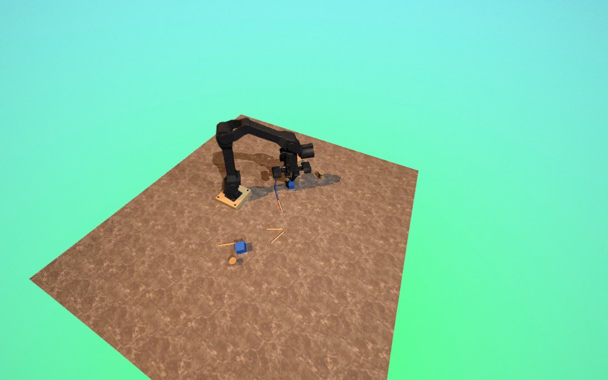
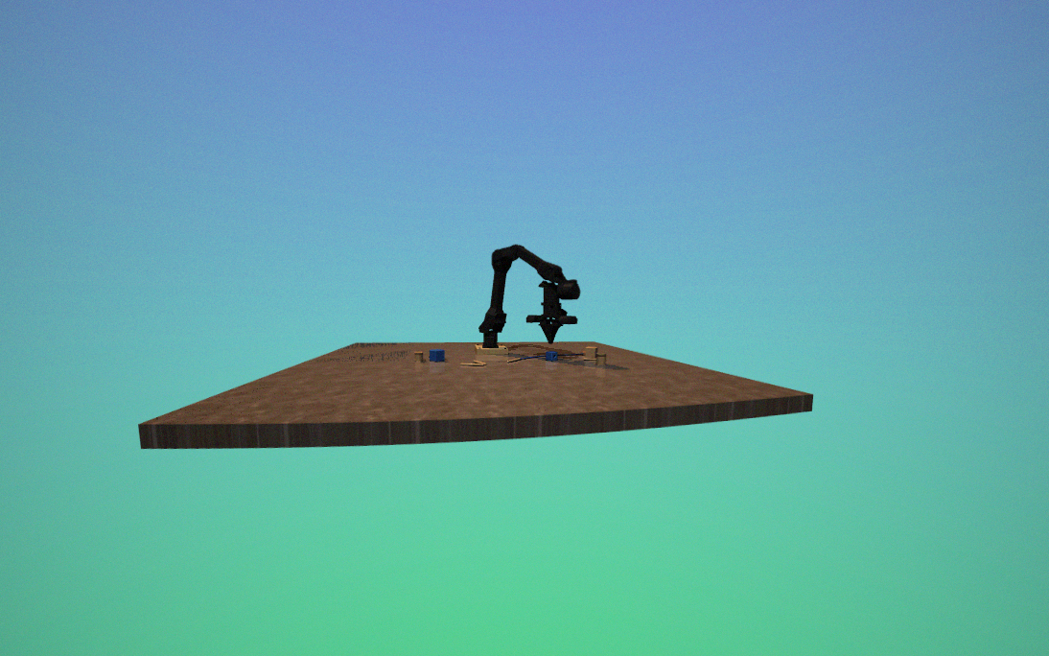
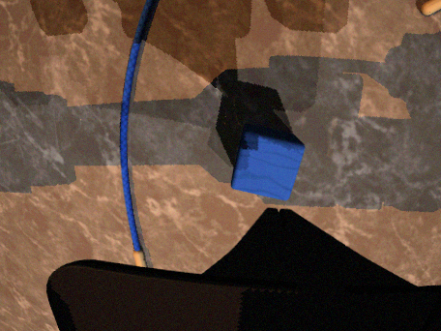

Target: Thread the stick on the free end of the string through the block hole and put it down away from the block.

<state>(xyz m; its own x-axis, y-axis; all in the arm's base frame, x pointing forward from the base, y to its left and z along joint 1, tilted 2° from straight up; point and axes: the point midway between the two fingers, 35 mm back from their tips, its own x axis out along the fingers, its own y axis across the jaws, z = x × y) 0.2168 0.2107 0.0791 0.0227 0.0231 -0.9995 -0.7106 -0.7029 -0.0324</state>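
Right now my gripper tip is 1 cm past the blue block, 1 cm to the right of it and 5 cm above it. The rest, counted from my gripper tip: round wooden button 15 cm behind, 18 cm to the left, 5 cm below; small wooden cylinder 9 cm ahead, 16 cm to the left, 4 cm below.
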